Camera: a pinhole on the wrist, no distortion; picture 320 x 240 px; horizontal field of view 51.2 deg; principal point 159.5 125.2 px. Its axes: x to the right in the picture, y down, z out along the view. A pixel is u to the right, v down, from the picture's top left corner.
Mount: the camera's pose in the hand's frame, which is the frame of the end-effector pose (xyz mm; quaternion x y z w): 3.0 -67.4 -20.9 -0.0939 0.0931 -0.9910 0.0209
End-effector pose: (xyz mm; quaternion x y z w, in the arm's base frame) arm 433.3 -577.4 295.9 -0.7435 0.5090 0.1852 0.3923
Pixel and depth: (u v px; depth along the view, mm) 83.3 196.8 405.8
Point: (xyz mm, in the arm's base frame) 745.7 -384.4 55.8
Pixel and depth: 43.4 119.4 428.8
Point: 690.3 -412.6 -37.8
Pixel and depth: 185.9 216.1 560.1
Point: 813.4 -179.0 64.4
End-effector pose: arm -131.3 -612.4 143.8 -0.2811 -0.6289 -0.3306 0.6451
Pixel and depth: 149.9 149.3 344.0
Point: -442.2 -476.6 229.6
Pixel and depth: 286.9 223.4 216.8
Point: -386.4 -569.3 108.9
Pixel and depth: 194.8 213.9 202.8
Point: -360.4 -581.4 165.7
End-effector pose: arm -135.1 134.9 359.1 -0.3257 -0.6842 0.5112 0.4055
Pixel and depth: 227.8 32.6 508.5
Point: -590.8 -101.6 307.2
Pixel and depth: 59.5 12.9 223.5
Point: -360.9 135.3 383.1
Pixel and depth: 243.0 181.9 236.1
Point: -322.3 -5.0 473.2
